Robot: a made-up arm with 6 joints.
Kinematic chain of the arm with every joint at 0, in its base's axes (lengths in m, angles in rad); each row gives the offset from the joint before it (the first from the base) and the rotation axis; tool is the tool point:
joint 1: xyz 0 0 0.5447 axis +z
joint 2: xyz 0.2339 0 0 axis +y
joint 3: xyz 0 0 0.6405 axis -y
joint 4: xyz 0 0 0.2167 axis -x
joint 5: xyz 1.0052 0 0 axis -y
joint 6: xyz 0.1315 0 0 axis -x
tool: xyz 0 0 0
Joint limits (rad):
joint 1: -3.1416..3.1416
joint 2: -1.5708..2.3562
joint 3: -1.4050..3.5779
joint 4: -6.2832..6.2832
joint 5: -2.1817..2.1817
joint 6: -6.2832..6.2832
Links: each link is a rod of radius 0.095 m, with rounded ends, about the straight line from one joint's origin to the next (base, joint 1, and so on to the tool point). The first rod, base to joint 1, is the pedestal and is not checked.
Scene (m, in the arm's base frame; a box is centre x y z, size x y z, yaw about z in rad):
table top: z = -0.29
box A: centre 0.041 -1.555 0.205 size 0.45 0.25 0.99 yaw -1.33
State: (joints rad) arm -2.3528 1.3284 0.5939 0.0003 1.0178 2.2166
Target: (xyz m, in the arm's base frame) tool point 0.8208 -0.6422 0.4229
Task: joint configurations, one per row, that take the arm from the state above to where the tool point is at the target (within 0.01 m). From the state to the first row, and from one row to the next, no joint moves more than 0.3 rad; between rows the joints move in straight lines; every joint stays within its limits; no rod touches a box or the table.
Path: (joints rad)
1: -2.1545 1.0892 0.4351 0.0470 1.0905 2.2166
2: -1.9562 0.8499 0.2763 0.0938 1.1631 2.2166
3: -1.7579 0.6107 0.1174 0.1405 1.2358 2.2166
4: -1.5596 0.3714 -0.0414 0.1873 1.3085 2.2166
5: -1.3447 0.2997 -0.2888 0.2127 1.3573 2.2166
6: -1.1297 0.2279 -0.5362 0.2382 1.4060 2.2166
7: -0.9148 0.1562 -0.7835 0.2637 1.4548 2.2166
8: -0.6998 0.0844 -1.0309 0.2892 1.5036 2.2166

